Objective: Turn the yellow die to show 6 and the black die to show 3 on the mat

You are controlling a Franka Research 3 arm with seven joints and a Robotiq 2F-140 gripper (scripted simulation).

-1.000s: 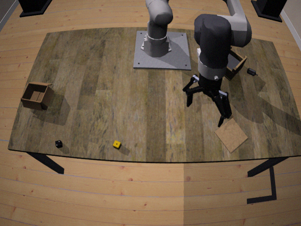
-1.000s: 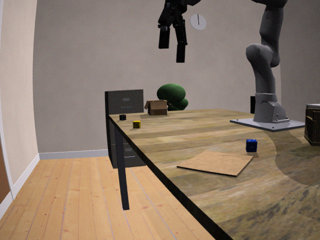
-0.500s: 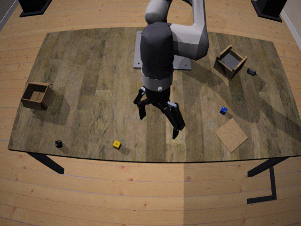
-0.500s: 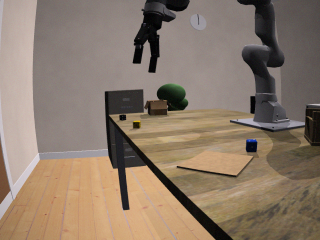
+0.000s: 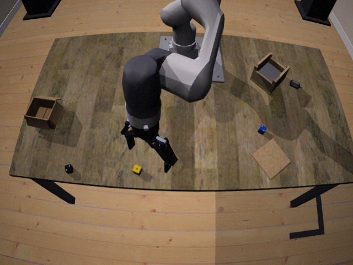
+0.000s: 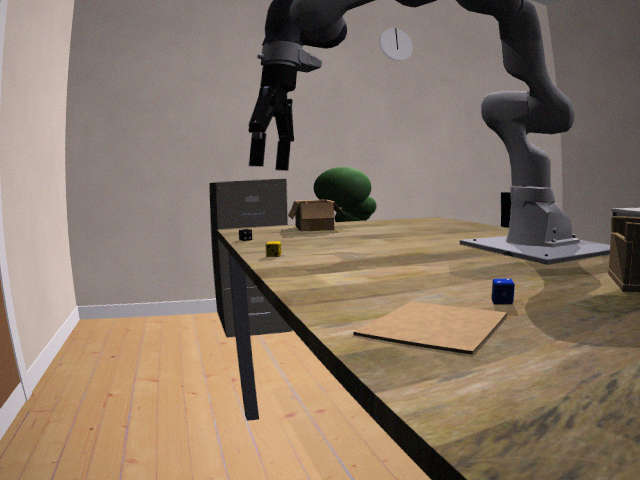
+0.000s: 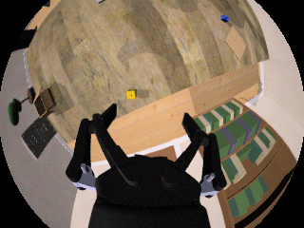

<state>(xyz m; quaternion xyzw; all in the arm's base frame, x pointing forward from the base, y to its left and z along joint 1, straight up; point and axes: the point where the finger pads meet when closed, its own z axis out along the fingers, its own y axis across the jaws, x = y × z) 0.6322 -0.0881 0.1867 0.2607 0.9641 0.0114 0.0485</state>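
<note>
The yellow die lies 10 mm behind my hand, 60 mm to the right of it and 190 mm below it. The rest, counted from my hand: tan mat (100 mm behind, 510 mm to the left, 200 mm below); blue die (230 mm behind, 460 mm to the left, 190 mm below); black die (20 mm ahead, 370 mm to the right, 190 mm below).
</note>
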